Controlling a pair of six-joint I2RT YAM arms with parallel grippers.
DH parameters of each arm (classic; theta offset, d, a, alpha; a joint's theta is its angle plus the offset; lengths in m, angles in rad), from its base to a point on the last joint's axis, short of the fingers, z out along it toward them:
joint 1: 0 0.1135 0.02 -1.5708
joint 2: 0 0 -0.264 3.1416
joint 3: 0.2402 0 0.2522 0
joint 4: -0.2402 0 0.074 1.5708
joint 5: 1.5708 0 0 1.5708
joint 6: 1.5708 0.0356 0 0
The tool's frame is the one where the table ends.
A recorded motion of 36 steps. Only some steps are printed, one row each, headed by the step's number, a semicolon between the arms.
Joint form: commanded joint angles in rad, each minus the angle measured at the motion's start. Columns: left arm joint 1, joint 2, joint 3, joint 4, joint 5, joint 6; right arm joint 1, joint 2, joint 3, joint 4, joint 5, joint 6.
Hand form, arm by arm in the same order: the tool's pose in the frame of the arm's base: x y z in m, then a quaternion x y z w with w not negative. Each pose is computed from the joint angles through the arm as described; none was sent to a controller.
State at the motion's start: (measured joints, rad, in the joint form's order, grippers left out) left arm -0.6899 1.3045 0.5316 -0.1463 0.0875 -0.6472; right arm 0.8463 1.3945 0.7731 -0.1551 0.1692 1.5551
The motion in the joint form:
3: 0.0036 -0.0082 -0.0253 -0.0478 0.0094 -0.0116; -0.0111 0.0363 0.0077 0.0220 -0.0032 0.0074
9: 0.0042 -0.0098 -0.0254 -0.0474 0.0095 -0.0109; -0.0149 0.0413 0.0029 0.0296 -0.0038 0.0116
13: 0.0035 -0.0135 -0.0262 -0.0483 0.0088 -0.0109; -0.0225 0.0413 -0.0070 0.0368 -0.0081 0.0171
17: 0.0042 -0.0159 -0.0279 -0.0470 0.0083 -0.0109; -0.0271 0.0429 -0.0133 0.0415 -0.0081 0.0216
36: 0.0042 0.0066 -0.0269 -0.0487 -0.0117 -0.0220; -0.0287 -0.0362 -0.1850 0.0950 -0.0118 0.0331
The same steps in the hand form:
3: 0.1711 -0.1446 0.1447 0.02716 0.95587 -0.21620 0.19704; 0.2002 0.2124 0.1975 0.35707 0.84876 0.32845 0.21031
9: 0.1712 -0.1445 0.1450 0.02726 0.95559 -0.21666 0.19787; 0.2011 0.2118 0.1952 0.36043 0.84781 0.32765 0.20966
13: 0.1708 -0.1444 0.1455 0.02753 0.95531 -0.21706 0.19876; 0.2017 0.2094 0.1927 0.36537 0.84640 0.32704 0.20777
17: 0.1707 -0.1440 0.1456 0.02717 0.95504 -0.21739 0.19975; 0.2022 0.2080 0.1907 0.36933 0.84533 0.32563 0.20729
36: 0.1717 -0.1440 0.1411 0.01856 0.95894 -0.20426 0.19589; 0.1789 0.1826 0.1635 0.37565 0.85052 0.31023 0.19813

